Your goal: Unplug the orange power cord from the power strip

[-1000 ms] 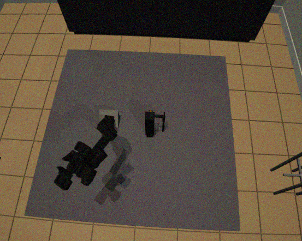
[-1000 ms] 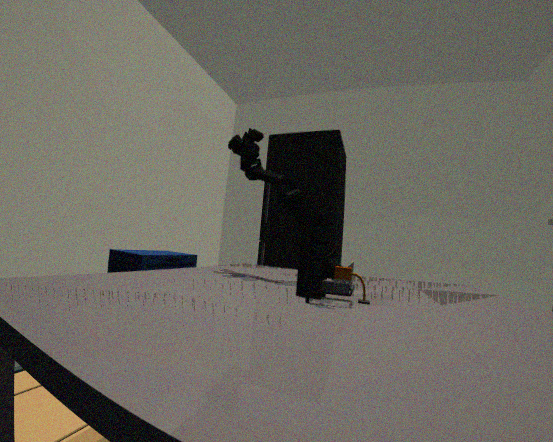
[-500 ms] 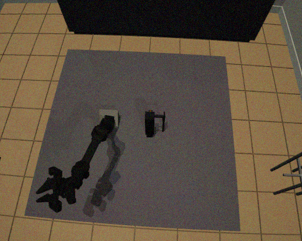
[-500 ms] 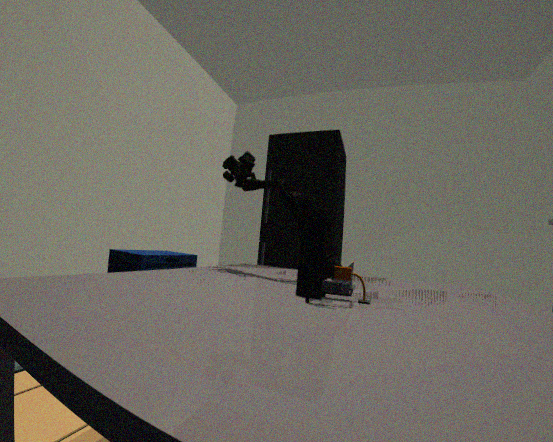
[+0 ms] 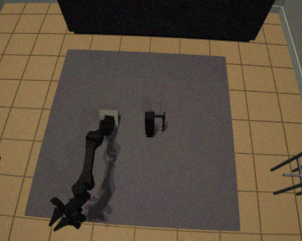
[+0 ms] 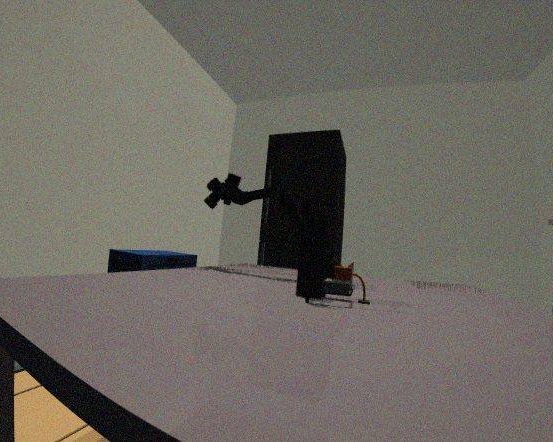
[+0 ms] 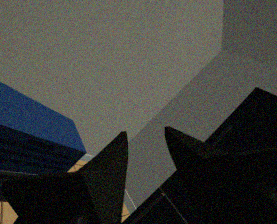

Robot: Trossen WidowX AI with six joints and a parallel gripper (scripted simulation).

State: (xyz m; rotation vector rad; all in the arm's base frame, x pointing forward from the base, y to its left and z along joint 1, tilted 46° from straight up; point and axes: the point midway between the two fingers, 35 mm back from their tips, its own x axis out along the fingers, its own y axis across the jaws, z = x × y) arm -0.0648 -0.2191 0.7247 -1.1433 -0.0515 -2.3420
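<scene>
My gripper tip is 330 mm short of the orange plug, 740 mm to the right of it and 320 mm above it.
</scene>
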